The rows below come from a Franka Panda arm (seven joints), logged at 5 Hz.
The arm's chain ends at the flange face. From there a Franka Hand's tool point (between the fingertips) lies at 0.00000 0.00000 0.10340 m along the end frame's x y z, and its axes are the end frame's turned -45 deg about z.
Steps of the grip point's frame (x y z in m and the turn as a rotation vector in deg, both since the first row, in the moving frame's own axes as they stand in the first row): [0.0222, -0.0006, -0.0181, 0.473, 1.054, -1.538]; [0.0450, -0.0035, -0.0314, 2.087, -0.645, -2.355]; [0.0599, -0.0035, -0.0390, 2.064, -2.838, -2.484]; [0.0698, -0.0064, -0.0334, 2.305, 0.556, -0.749]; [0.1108, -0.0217, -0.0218, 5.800, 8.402, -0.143]
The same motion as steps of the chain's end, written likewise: [0.0146, -0.0142, -0.0181, 1.080, 0.411, -1.538]; [0.0329, -0.0325, -0.0313, 1.020, -1.932, -2.355]; [0.0461, -0.0460, -0.0388, -0.547, -3.466, -2.484]; [0.0471, -0.0502, -0.0333, 2.023, -1.237, -0.749]; [0.0597, -0.0757, -0.0202, 10.042, 1.840, -0.143]
